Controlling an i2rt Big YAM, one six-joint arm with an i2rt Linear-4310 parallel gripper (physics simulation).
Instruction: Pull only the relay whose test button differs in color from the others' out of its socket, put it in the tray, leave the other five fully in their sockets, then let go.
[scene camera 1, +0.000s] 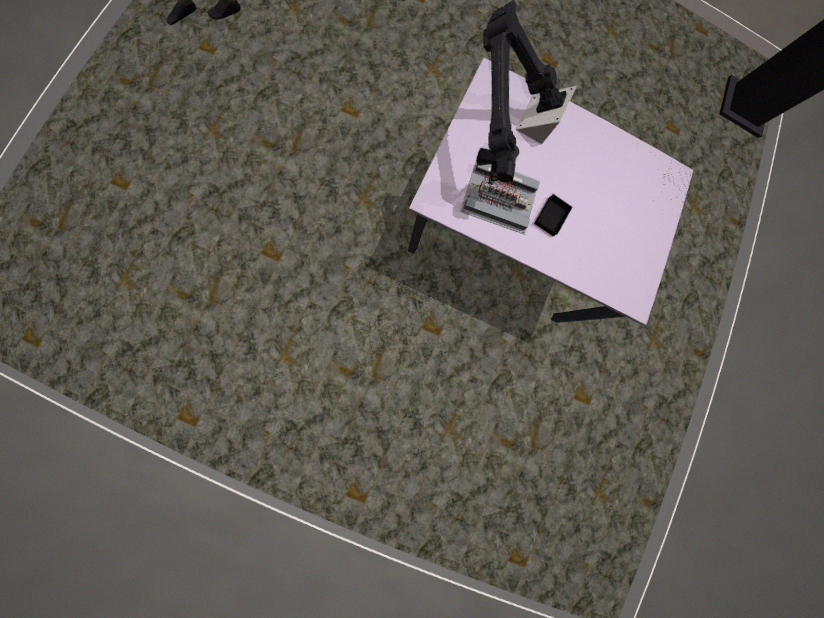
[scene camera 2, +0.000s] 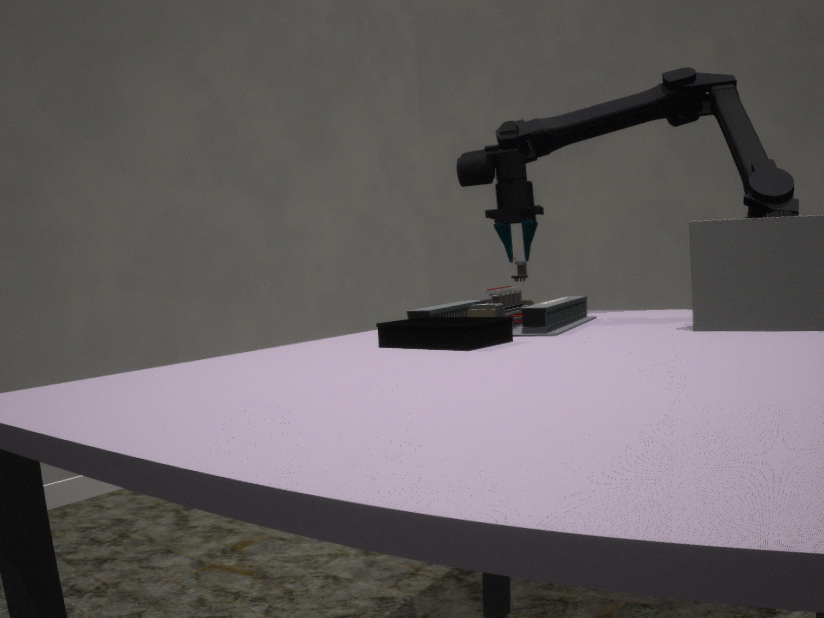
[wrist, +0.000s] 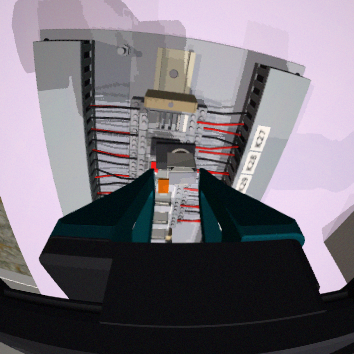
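Seen in the pictures: gripper, between the fingertips: (scene camera 1: 492, 177) (scene camera 2: 519, 261) (wrist: 176, 176); arm's base, origin of its link: (scene camera 1: 551, 103) (scene camera 2: 780, 261).
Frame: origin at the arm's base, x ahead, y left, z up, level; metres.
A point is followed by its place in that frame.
My gripper (scene camera 2: 519, 260) @[x 0.492, y -0.117, z 0.014 m] (wrist: 176, 176) @[x 0.492, y -0.117, z 0.014 m] is shut on the relay (scene camera 2: 521, 269) @[x 0.484, y -0.106, z 0.000 m] (wrist: 180, 160) @[x 0.492, y -0.126, z 0.009 m] with the orange test button (wrist: 163, 186) @[x 0.500, y -0.113, z 0.022 m]. The relay is upright, its pins pointing down, clear above the socket row in scene camera 2. Other relays (scene camera 2: 507, 296) @[x 0.482, y -0.033, z -0.046 m] (wrist: 161, 216) @[x 0.483, y -0.020, z -0.044 m] stand in the row below it; the fingers partly hide them in the wrist view, and their button colors are too small to tell. An empty-looking socket (wrist: 170, 121) @[x 0.496, y -0.118, z -0.075 m] shows near the tan end bracket. The black tray (scene camera 1: 561, 219) @[x 0.455, y 0.275, z -0.096 m] (scene camera 2: 425, 335) @[x 0.463, y 0.281, z -0.081 m] stands on the table beside the panel, away from the gripper.
Grey wiring ducts (wrist: 62, 125) @[x 0.595, y -0.100, z -0.057 m] (wrist: 280, 100) @[x 0.409, y -0.170, z -0.057 m] flank the sockets, with red and black wires between; the right one is labelled K27, K28, K29. A tan end bracket (wrist: 171, 102) @[x 0.501, y -0.140, z -0.059 m] sits on the rail. The arm's pale base stand (scene camera 2: 752, 276) @[x 0.040, y 0.057, z -0.020 m] is on the pink table (scene camera 1: 612, 219) @[x 0.327, y 0.520, z -0.100 m].
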